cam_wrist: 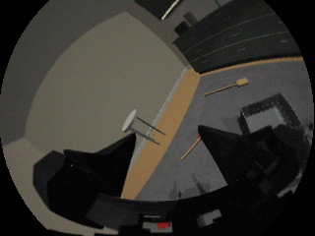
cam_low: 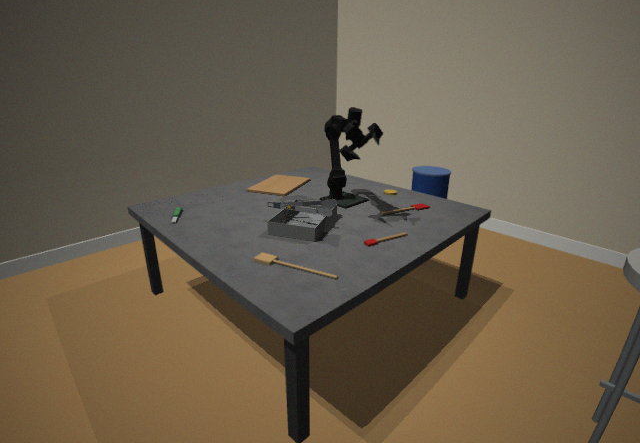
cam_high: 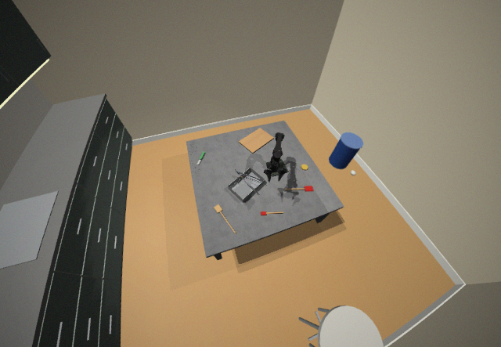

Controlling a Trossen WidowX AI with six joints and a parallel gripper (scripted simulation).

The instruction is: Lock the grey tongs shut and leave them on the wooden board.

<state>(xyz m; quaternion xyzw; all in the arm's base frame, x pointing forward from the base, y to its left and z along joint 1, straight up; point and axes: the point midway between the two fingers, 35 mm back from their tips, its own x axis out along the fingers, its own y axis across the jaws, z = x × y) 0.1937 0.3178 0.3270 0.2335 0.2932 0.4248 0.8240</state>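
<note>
The metal roasting tin is 14 cm ahead of my gripper tip, 21 cm to the right of it and 30 cm below it. Round my gripper tip: wooden board: 18 cm behind, 76 cm to the right, 32 cm below.
</note>
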